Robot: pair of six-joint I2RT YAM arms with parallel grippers.
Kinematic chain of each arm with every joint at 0, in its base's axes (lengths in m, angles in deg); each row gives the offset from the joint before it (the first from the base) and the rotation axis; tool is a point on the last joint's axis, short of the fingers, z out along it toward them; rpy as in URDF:
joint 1: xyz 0 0 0.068 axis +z
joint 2: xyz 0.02 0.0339 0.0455 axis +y
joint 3: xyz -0.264 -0.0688 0 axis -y
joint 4: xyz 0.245 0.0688 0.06 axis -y
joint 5: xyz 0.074 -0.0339 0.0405 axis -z
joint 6: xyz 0.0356 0 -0.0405 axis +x
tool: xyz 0 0 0 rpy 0 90 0
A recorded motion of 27 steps. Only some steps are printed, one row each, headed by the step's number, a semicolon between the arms.
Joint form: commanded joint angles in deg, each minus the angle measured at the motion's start. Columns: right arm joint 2, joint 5, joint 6, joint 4, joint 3, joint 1; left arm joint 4, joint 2, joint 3, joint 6, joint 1, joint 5.
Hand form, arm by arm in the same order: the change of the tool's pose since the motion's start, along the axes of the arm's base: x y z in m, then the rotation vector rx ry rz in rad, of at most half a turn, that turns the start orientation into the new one. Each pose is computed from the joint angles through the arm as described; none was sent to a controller.
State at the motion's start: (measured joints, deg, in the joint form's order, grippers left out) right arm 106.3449 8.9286 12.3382 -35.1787 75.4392 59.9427; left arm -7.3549 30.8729 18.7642 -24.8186 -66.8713 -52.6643
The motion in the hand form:
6: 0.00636 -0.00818 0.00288 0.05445 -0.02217 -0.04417; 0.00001 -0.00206 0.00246 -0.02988 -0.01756 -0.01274
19: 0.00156 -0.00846 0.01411 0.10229 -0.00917 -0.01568; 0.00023 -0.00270 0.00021 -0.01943 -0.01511 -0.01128
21: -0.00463 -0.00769 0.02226 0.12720 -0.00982 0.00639; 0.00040 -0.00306 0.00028 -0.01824 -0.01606 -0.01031
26: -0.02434 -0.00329 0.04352 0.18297 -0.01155 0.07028; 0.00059 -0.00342 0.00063 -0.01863 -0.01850 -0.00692
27: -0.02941 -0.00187 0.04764 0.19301 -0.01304 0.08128; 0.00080 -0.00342 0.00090 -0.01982 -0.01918 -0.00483
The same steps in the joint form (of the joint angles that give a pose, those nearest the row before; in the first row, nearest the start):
6: -1.89 0.00 1.20 3.62 -2.37 -1.46; 2.89 0.11 -0.31 0.63 -0.28 0.35
19: -3.80 -2.34 0.98 3.88 -2.50 -1.08; 3.04 0.51 -0.59 0.74 -0.32 0.19
21: -5.19 -3.12 0.89 3.83 -2.55 -0.27; 3.22 0.68 -0.57 0.82 -0.33 0.11
26: -8.32 -4.60 0.89 3.06 -1.96 2.61; 3.50 0.86 -0.53 0.90 -0.35 -0.13
27: -8.88 -4.62 1.13 2.87 -1.78 3.41; 3.58 0.90 -0.49 0.89 -0.28 -0.18

